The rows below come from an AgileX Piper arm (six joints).
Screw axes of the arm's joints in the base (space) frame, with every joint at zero. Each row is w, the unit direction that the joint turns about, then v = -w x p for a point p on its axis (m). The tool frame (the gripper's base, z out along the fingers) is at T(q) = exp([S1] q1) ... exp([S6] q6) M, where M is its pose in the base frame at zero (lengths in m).
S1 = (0, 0, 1, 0, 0, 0)
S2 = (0, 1, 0, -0.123, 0, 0)
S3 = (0, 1, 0, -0.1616, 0, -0.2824)
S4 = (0.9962, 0, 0.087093, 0, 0.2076, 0)
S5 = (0, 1, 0, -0.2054, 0, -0.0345)
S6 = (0.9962, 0, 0.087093, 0, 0.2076, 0)
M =
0.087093 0 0.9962 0.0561
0 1 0 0
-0.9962 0 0.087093 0.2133
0 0 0 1
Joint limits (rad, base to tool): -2.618..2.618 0..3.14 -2.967..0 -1.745..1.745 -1.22..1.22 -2.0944..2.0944
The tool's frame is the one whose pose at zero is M.
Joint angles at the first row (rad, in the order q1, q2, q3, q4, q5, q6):
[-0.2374 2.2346 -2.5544 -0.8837 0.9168 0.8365]
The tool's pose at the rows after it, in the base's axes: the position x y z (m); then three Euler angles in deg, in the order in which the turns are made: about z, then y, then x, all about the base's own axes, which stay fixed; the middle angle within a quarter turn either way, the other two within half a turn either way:
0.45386, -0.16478, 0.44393, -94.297, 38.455, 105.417
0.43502, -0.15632, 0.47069, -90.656, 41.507, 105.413
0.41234, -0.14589, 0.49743, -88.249, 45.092, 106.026
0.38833, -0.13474, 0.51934, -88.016, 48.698, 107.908
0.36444, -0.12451, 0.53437, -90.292, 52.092, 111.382
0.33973, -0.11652, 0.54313, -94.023, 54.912, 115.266
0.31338, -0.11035, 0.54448, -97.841, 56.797, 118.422
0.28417, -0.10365, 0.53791, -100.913, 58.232, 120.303
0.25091, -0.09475, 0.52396, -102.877, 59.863, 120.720
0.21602, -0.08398, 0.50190, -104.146, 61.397, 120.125
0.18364, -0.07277, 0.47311, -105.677, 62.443, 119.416
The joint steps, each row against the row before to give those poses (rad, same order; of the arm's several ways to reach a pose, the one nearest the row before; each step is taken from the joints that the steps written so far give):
[0.0000 -0.0527 0.0013 0.0495 -0.0010 0.0050]
[0.0000 -0.0671 0.0034 0.0777 0.0037 -0.0199]
[0.0000 -0.0780 0.0131 0.0940 0.0102 -0.0410]
[-0.0006 -0.0842 0.0328 0.0994 0.0171 -0.0546]
[-0.0048 -0.0908 0.0629 0.1011 0.0153 -0.0637]
[-0.0125 -0.1034 0.1040 0.0916 -0.0032 -0.0659]
[-0.0182 -0.1215 0.1550 0.0684 -0.0327 -0.0569]
[-0.0191 -0.1410 0.1997 0.0494 -0.0627 -0.0493]
[-0.0191 -0.1587 0.2271 0.0437 -0.0852 -0.0513]
[-0.0162 -0.1661 0.2364 0.0356 -0.0921 -0.0528]
[-0.0093 -0.1586 0.2252 0.0196 -0.0824 -0.0490]

